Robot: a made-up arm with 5 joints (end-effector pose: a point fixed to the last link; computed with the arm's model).
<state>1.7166 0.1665 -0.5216 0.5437 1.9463</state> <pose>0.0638 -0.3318 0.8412 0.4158 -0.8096 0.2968 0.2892</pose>
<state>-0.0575 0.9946 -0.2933 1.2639 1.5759</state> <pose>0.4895 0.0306 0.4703 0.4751 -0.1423 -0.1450 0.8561</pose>
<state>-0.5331 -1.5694 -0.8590 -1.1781 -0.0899</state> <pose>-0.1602 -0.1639 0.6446 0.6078 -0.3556 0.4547 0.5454</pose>
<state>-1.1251 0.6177 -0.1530 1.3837 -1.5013</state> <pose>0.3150 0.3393 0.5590 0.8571 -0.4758 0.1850 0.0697</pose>
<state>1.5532 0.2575 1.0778 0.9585 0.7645</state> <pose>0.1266 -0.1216 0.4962 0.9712 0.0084 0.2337 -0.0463</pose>
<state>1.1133 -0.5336 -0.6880 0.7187 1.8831</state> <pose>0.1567 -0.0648 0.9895 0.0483 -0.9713 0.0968 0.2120</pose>
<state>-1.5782 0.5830 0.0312 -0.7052 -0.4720</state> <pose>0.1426 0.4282 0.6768 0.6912 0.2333 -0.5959 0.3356</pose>
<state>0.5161 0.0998 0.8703 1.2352 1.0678</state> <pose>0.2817 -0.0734 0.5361 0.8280 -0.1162 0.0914 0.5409</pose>
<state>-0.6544 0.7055 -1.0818 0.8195 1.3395</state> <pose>0.4867 0.2836 0.7769 0.1997 -0.4918 -0.6557 0.5370</pose>
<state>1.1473 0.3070 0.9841 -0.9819 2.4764</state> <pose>0.2210 -0.2347 0.5661 0.2219 -0.7481 0.1013 0.6171</pose>
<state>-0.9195 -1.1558 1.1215 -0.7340 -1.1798</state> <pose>0.2117 0.0852 0.7780 0.6883 0.4575 -0.5559 -0.0890</pose>
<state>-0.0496 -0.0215 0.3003 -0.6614 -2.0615</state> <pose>0.4441 0.0020 0.7892 0.6768 0.4562 -0.3353 -0.4705</pose>
